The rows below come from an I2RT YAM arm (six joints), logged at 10 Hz.
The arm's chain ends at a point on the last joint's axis. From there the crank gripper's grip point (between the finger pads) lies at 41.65 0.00 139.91 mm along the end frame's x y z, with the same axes.
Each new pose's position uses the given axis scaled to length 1; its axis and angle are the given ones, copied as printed.
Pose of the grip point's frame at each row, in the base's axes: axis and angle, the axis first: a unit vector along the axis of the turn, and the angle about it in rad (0 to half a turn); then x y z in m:
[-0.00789, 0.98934, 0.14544, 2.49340, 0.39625, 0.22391, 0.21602]
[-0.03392, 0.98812, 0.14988, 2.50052, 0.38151, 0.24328, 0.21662]
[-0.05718, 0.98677, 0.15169, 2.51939, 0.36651, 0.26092, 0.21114]
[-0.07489, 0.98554, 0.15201, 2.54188, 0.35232, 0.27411, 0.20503]
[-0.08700, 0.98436, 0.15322, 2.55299, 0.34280, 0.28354, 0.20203]
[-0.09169, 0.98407, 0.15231, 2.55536, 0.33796, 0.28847, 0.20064]
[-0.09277, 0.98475, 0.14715, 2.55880, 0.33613, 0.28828, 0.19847]
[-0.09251, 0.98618, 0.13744, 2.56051, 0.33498, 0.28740, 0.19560]
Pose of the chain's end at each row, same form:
[-0.00789, 0.98934, 0.14544, 2.49340, 0.34617, 0.18399, 0.34720]
[-0.03392, 0.98812, 0.14988, 2.50052, 0.33341, 0.20190, 0.34808]
[-0.05718, 0.98677, 0.15169, 2.51939, 0.32184, 0.21887, 0.34360]
[-0.07489, 0.98554, 0.15201, 2.54188, 0.31136, 0.23197, 0.33866]
[-0.08700, 0.98436, 0.15322, 2.55299, 0.30382, 0.24112, 0.33616]
[-0.09169, 0.98407, 0.15231, 2.55536, 0.29943, 0.24631, 0.33498]
[-0.09277, 0.98475, 0.14715, 2.55880, 0.29793, 0.24754, 0.33334]
[-0.09251, 0.98618, 0.13744, 2.56051, 0.29667, 0.24931, 0.33121]

